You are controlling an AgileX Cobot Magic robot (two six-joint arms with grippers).
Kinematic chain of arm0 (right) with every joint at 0, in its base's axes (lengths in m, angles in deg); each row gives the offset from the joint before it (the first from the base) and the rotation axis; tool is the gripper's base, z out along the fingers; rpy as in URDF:
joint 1: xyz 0 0 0.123 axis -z
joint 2: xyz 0 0 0 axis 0.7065 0.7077 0
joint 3: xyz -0.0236 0.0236 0.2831 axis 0.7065 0.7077 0
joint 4: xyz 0.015 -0.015 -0.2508 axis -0.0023 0.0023 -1
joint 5: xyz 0 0 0 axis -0.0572 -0.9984 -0.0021
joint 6: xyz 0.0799 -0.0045 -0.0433 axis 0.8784 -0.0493 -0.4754
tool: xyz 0 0 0 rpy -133.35 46.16 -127.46
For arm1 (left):
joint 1: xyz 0 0 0.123 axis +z
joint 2: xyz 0 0 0 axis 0.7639 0.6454 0
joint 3: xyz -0.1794 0.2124 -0.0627 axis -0.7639 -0.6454 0
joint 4: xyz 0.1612 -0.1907 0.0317 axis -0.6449 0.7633 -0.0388
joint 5: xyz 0 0 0 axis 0.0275 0.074 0.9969
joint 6: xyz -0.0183 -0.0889 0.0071 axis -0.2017 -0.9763 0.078
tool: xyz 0 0 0 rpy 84.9 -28.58 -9.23
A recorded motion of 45 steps. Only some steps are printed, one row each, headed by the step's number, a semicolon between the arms.
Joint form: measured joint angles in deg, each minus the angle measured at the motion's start. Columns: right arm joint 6, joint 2, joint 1, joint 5, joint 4, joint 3; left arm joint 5, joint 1, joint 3, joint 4, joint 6, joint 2.
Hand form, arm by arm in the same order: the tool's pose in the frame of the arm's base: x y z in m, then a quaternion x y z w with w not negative. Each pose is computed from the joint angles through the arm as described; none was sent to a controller.
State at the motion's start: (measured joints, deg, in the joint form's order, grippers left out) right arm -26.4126 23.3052 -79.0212 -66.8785 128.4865 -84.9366; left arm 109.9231 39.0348 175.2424 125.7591 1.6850 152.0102
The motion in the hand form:
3: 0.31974 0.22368 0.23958 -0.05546 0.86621 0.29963 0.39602; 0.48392 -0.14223 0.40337 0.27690 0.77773 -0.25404 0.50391
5: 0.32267 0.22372 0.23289 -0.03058 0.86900 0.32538 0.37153; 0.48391 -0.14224 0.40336 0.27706 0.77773 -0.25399 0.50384
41: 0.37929 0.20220 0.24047 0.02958 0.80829 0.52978 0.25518; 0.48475 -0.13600 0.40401 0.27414 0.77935 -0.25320 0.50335
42: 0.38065 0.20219 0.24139 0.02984 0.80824 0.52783 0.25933; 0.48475 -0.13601 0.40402 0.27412 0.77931 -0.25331 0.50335
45: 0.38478 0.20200 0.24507 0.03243 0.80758 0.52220 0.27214; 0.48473 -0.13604 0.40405 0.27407 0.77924 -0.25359 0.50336
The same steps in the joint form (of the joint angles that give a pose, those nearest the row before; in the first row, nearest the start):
3: 0.40 0.88 0.56 -1.13 4.01 1.31; 0.01 0.00 -0.01 -0.02 0.03 -0.01
5: 1.28 2.03 1.44 -3.98 7.05 1.27; 0.03 0.00 0.01 -0.02 0.04 0.00
41: 12.22 11.32 13.73 -34.71 11.04 -9.84; 0.57 0.78 0.21 0.25 0.07 0.00
42: 12.11 11.39 13.73 -34.27 11.04 -10.18; 0.58 0.78 0.22 0.26 0.06 0.00
45: 12.02 11.51 13.71 -32.84 11.02 -11.25; 0.58 0.78 0.22 0.29 0.06 0.00

